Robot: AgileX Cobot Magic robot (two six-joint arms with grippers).
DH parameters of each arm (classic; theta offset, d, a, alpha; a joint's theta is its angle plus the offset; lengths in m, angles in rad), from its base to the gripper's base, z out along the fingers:
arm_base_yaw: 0 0.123 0 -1.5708
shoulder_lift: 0.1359 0 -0.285 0
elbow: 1.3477 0 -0.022 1.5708
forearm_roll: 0 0.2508 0 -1.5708
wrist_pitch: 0 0 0.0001 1.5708
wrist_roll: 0 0.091 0 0
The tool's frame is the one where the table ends.
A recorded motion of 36 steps. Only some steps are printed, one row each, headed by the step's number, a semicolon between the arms.
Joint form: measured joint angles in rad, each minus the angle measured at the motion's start. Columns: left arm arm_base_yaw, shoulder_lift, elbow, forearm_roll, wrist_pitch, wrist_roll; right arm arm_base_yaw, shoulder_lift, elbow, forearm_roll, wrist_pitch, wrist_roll.
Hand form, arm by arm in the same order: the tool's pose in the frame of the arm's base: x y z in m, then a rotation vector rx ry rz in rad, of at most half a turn. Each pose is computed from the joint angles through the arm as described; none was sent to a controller.
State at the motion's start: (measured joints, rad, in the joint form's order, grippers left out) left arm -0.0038 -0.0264 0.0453 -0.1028 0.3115 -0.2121; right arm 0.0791 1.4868 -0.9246 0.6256 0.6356 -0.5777
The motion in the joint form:
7: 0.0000 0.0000 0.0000 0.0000 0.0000 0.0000; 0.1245 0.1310 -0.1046 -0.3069 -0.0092 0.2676
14: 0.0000 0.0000 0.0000 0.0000 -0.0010 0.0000; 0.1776 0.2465 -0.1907 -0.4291 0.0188 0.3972
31: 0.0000 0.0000 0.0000 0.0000 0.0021 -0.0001; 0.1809 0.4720 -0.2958 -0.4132 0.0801 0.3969
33: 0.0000 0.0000 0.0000 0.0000 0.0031 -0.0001; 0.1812 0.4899 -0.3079 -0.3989 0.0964 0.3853
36: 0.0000 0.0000 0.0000 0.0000 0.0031 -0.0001; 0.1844 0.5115 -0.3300 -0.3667 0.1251 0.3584
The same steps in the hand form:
7: 0.0537 -0.0031 0.1713 -0.2553 1.8015 -0.2510; 0.3125 0.0816 0.2221 -0.3953 2.6462 0.2962
14: 0.0537 -0.0031 0.1714 -0.2552 1.8005 -0.2510; 0.3318 0.0983 0.2040 -0.4176 2.7227 0.2271
31: 0.0537 -0.0031 0.1712 -0.2555 1.8036 -0.2510; 0.3587 0.1085 0.1472 -0.4306 2.9036 0.2405
33: 0.0536 -0.0031 0.1711 -0.2556 1.8046 -0.2510; 0.3601 0.1101 0.1431 -0.4381 2.9230 0.2559
36: 0.0536 -0.0031 0.1711 -0.2556 1.8046 -0.2510; 0.3621 0.1143 0.1400 -0.4577 2.9439 0.2929

